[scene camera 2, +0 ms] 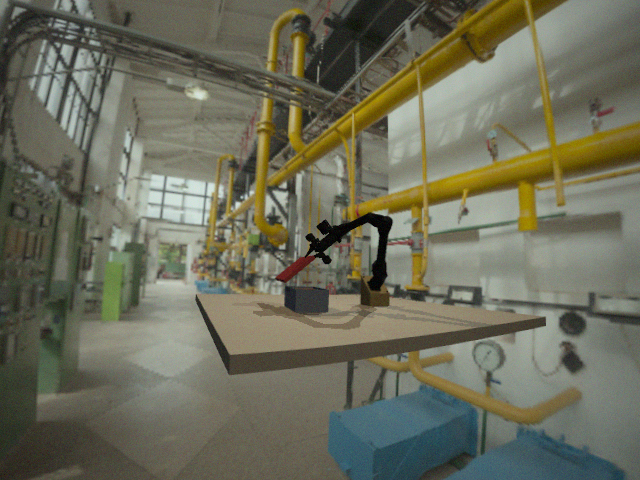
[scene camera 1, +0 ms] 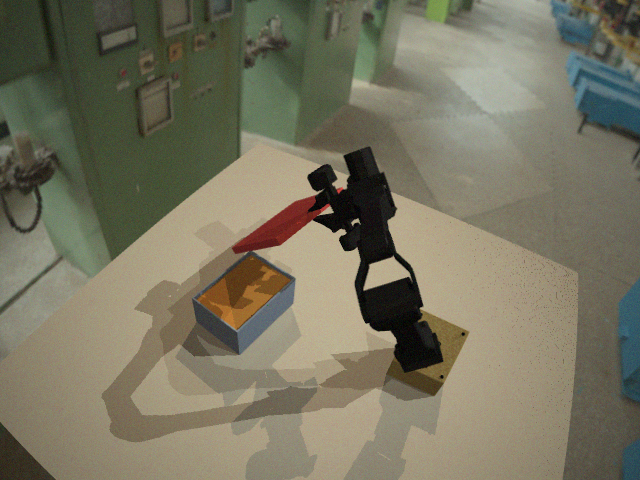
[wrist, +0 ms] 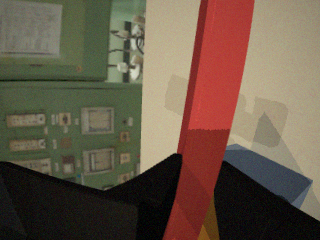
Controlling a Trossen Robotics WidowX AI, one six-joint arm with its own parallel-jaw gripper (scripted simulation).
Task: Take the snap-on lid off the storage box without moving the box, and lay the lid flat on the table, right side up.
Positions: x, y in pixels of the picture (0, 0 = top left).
Labels:
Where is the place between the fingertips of the gripper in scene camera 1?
311, 214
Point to a lid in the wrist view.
At 221, 44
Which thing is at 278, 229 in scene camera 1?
A lid.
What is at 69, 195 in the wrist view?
The gripper.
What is the gripper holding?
A lid.

